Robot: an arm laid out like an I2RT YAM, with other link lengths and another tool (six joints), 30 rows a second.
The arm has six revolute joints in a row. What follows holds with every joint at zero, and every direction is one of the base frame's.
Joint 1 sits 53 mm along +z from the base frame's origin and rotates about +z.
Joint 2 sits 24 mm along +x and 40.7 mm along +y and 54.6 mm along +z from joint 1 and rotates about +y.
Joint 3 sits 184.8 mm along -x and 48.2 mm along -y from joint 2 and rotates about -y.
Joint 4 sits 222.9 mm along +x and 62.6 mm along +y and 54.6 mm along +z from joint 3 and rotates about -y.
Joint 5 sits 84.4 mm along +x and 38.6 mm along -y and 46.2 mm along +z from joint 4 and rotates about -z.
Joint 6 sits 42.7 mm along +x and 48.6 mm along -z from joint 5 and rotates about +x.
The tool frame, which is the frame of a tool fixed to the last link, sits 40 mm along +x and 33 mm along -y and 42 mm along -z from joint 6; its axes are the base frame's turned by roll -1.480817, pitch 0.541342 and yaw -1.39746 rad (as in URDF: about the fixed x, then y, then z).
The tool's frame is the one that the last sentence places.
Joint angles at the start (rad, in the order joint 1, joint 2, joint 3, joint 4, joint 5, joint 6):
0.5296, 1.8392, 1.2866, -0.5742, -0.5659, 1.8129
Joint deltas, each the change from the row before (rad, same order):
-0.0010, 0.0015, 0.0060, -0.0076, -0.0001, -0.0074
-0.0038, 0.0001, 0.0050, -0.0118, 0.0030, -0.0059
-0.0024, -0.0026, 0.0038, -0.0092, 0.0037, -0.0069
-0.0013, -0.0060, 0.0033, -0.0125, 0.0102, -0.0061
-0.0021, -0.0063, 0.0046, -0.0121, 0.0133, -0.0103
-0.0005, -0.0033, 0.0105, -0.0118, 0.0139, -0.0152
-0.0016, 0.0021, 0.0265, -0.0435, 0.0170, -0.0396
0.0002, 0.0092, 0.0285, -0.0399, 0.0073, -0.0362
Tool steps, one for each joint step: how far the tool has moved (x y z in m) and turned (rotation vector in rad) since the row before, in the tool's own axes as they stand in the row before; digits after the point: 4 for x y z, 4 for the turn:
-0.0004, 0.0001, -0.0006, 0.0010, 0.0013, -0.0052
-0.0008, -0.0007, -0.0011, 0.0061, -0.0004, -0.0002
-0.0006, -0.0002, -0.0013, 0.0036, -0.0024, -0.0041
-0.0003, -0.0001, -0.0017, 0.0086, -0.0059, -0.0047
-0.0009, -0.0002, -0.0018, 0.0090, -0.0097, -0.0095
-0.0013, 0.0006, -0.0016, 0.0066, -0.0110, -0.0170
-0.0006, -0.0007, -0.0034, 0.0192, 0.0004, -0.0321
0.0000, -0.0003, -0.0024, 0.0129, 0.0096, -0.0287

